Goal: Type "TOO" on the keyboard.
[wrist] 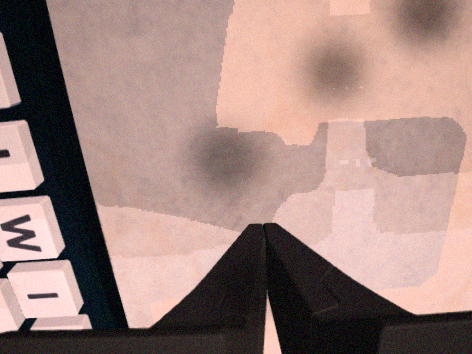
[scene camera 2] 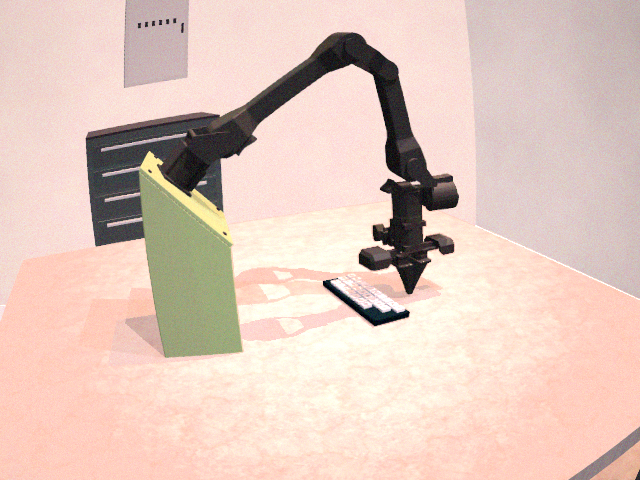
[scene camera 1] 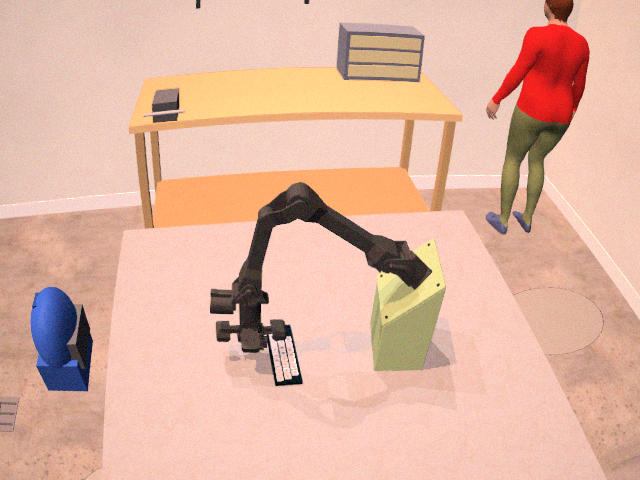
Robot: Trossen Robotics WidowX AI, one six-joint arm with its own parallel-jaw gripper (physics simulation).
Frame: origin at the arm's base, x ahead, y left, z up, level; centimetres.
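Seen in the pictures: gripper, between the fingertips: (wrist: 262,236) (scene camera 2: 409,293); arm's base, origin of its link: (scene camera 2: 172,180) (scene camera 1: 418,275).
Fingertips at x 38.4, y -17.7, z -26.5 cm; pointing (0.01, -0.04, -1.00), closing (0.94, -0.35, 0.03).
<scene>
Pixels of each thing's top centre, then the offset from my fingertips to it. "spot": a spot on its surface instead. Level surfaces: height alone.
- keyboard, centre of its top: (scene camera 2: 364,292) (scene camera 1: 283,351) dx -7.3, dy +5.2, dz +1.2 cm
- W key, centre of its top: (wrist: 19,234) dx -5.7, dy +3.5, dz +1.2 cm
- I key, centre of its top: (wrist: 42,295) dx -6.4, dy +1.5, dz +1.2 cm
- letter, a spot on its surface: (wrist: 19,156) spot: dx -4.3, dy +5.3, dz +1.2 cm
- table, height of its surface: dz -0.5 cm
The keyboard (scene camera 1: 284,360) (scene camera 2: 366,301) (wrist: 65,165) is a dark slab with rows of white keys, lying flat on the table. In the wrist view its edge runs down the left side, showing a W key (wrist: 30,230), an I key (wrist: 45,290) and a key with part of a letter (wrist: 19,156). No T or O key can be read. My gripper (scene camera 1: 251,349) (scene camera 2: 410,292) (wrist: 262,236) is shut and empty, pointing down. Its tips are off the keyboard, beside its long edge, over bare table. Their exact height is hard to tell.
The arm is mounted on a sloped green pedestal (scene camera 1: 405,330) (scene camera 2: 191,279) on the table (scene camera 1: 170,423) (scene camera 2: 320,413). Behind stand a wooden workbench (scene camera 1: 289,95) with a drawer box (scene camera 1: 382,56), a person in red (scene camera 1: 555,72) and a dark drawer cabinet (scene camera 2: 118,186). A blue object (scene camera 1: 54,325) stands left.
</scene>
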